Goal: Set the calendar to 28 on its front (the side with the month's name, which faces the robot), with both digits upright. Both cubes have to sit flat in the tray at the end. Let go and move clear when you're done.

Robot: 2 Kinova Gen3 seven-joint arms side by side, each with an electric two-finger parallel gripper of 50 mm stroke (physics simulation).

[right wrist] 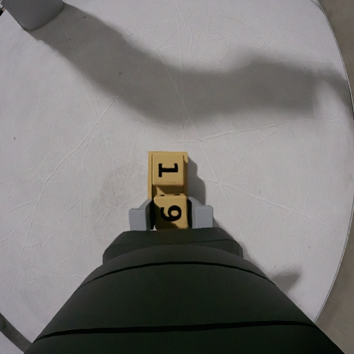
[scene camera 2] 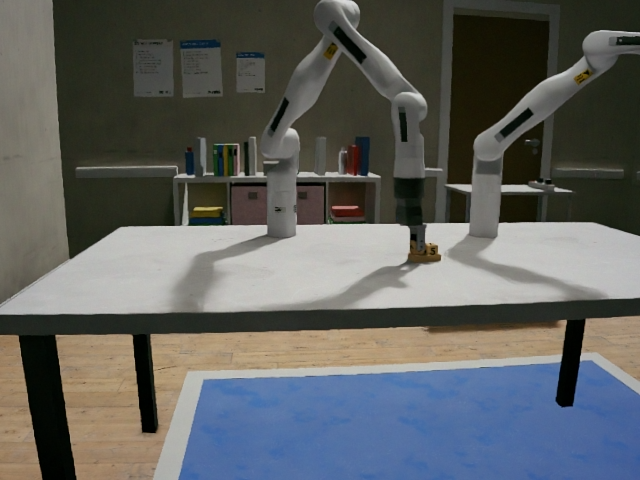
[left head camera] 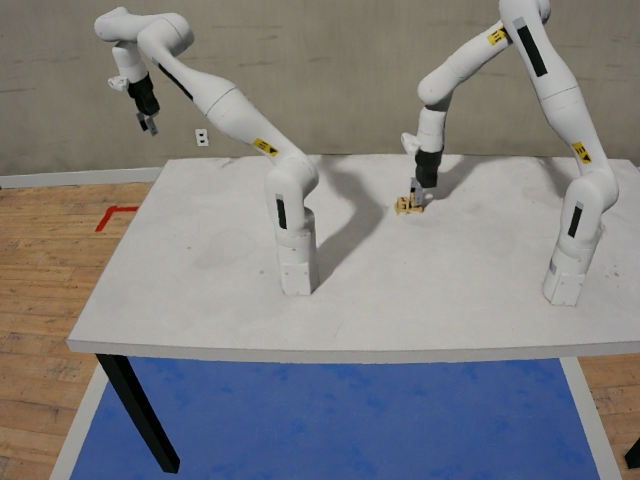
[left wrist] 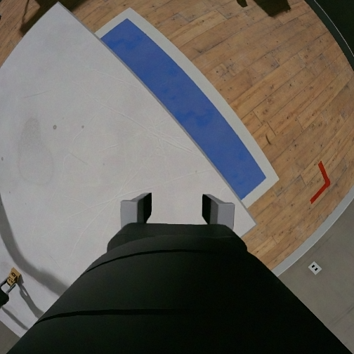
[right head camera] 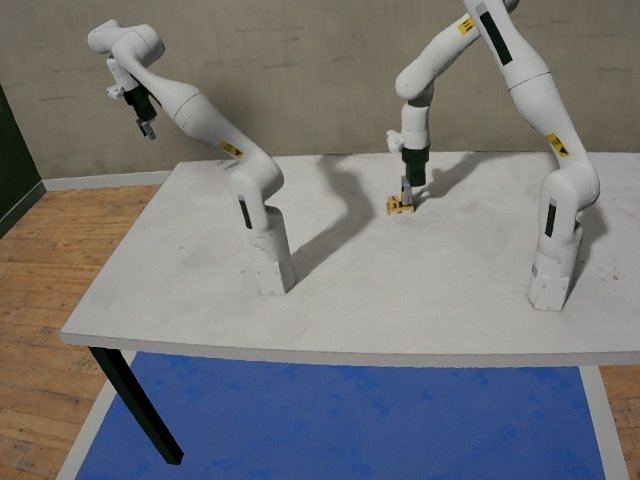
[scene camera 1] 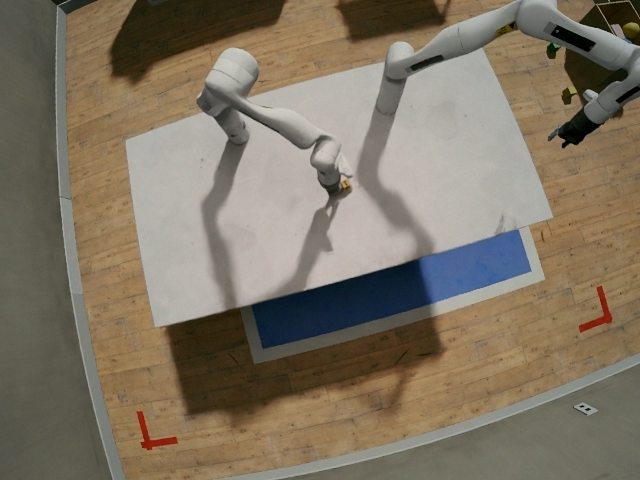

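Seen in the pictures: left gripper, fingertip midpoint: [left head camera: 150, 132] [right head camera: 150, 136] [scene camera 1: 555, 142]; right gripper, fingertip midpoint: [scene camera 2: 417, 248] [left head camera: 415, 200] [right head camera: 406, 199] [scene camera 1: 337, 188]; left arm's base, link origin: [scene camera 2: 483, 235] [left head camera: 299, 281] [right head camera: 277, 281] [scene camera 1: 387, 104]; right arm's base, link origin: [scene camera 2: 281, 234] [left head camera: 559, 291] [right head camera: 546, 295] [scene camera 1: 240, 135].
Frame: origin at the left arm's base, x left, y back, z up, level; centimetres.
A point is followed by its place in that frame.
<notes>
The wooden tray [left head camera: 409, 211] {x -29.2, y -29.0, z 1.1 cm} [right head camera: 401, 211] {x -29.5, y -29.2, z 0.8 cm} [scene camera 2: 424, 258] {x -29.5, y -33.3, z 0.9 cm} [right wrist: 150, 175] stands on the table. One cube [right wrist: 168, 170] [scene camera 2: 432, 250] {x -27.2, y -32.4, z 2.7 cm} [left head camera: 402, 203] {x -27.0, y -29.3, z 3.6 cm} sits in one end, a 1 on top and a 5 on the side facing scene camera 2. My right gripper [right wrist: 170, 208] [left head camera: 416, 198] {x -31.0, y -31.8, z 3.1 cm} [right head camera: 406, 197] {x -31.0, y -31.8, z 3.1 cm} [scene camera 2: 418, 246] {x -31.0, y -31.8, z 3.1 cm} is shut on the other cube [right wrist: 170, 211], topped by a 6 or 9, at the tray's other end. Whether it rests flat is hidden. The front digits are too small to read. My left gripper [left wrist: 176, 204] [left head camera: 146, 126] {x 47.9, y -40.1, z 23.1 cm} [right head camera: 145, 130] {x 47.9, y -40.1, z 23.1 cm} [scene camera 1: 558, 140] {x 47.9, y -40.1, z 23.1 cm} is open and empty, high beyond the table's edge.
The white table [left head camera: 206, 310] {x 21.3, y 10.5, z 0.0 cm} [scene camera 1: 289, 227] {x -53.1, y -41.4, z 0.0 cm} bears both arm bases [left head camera: 298, 273] {x -0.6, y 4.6, z 6.8 cm} [left head camera: 566, 284] {x -63.1, y 8.3, z 6.6 cm}. A shelf unit [scene camera 2: 375, 201] with books and a side table [scene camera 2: 509, 189] stand in the background. A box with toys [scene camera 1: 617, 6] is on the floor.
</notes>
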